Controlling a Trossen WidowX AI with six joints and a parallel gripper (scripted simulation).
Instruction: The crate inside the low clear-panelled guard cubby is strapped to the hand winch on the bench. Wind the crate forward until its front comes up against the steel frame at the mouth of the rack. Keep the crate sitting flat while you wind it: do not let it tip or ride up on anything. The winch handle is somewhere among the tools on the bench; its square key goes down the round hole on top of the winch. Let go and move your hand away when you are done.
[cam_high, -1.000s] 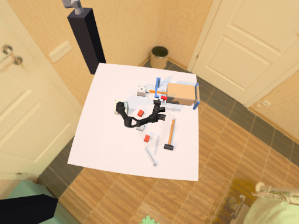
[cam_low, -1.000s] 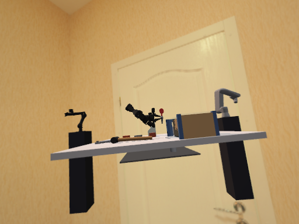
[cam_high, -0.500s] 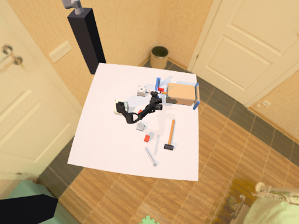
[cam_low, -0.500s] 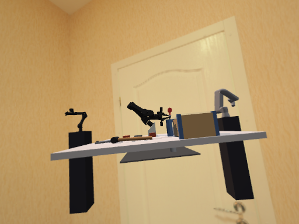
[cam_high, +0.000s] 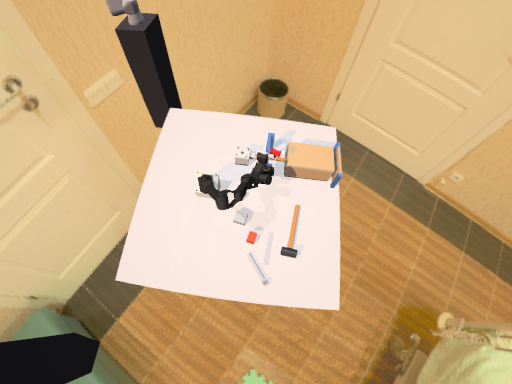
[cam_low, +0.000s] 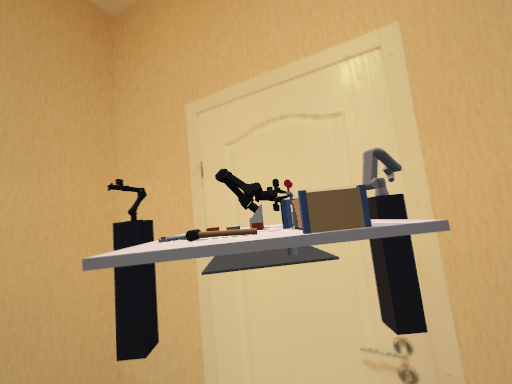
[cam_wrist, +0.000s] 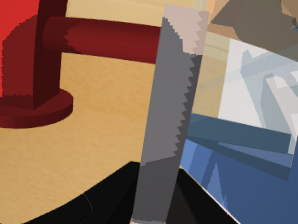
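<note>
The red knob is 4 cm ahead of my gripper tip, 4 cm above it and 1 cm to the right of it. From my gripper tip the other things lie so: winch handle 1 cm to the right, 1 cm ahead, 1 cm above; blue frame 9 cm below, 6 cm to the left; white winch 18 cm behind, 16 cm below, 4 cm to the left.
</note>
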